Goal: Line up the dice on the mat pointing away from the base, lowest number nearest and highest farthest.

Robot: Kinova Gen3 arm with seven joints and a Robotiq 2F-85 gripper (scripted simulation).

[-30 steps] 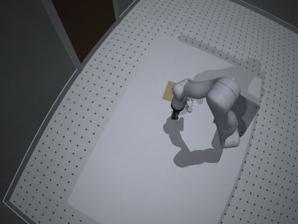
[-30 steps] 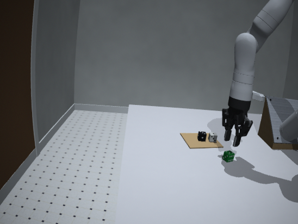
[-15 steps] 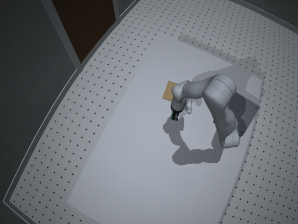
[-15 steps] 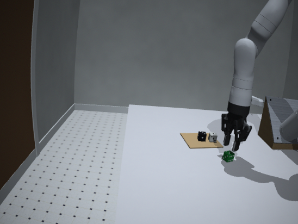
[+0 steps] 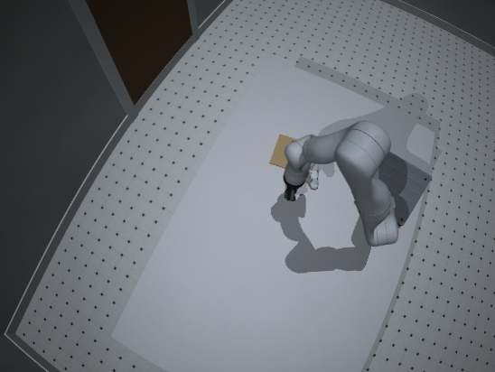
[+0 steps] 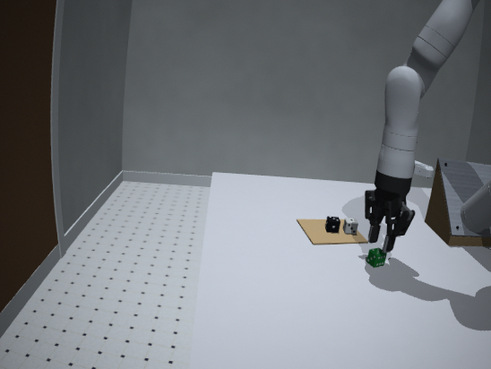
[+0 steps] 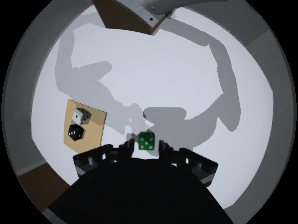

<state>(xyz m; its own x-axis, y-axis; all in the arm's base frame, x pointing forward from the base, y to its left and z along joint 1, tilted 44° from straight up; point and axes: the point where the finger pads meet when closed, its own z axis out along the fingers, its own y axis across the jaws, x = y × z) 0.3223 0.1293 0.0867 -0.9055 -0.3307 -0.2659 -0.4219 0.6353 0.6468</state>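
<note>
Now: hand 40 mm above the green die. From my hand the other things lie so: black die 160 mm to the right, 70 mm ahead, 40 mm below; then white die 160 mm to the right, 40 mm below, 30 mm ahead; then tan mat 160 mm to the right, 70 mm ahead, 50 mm below.
</note>
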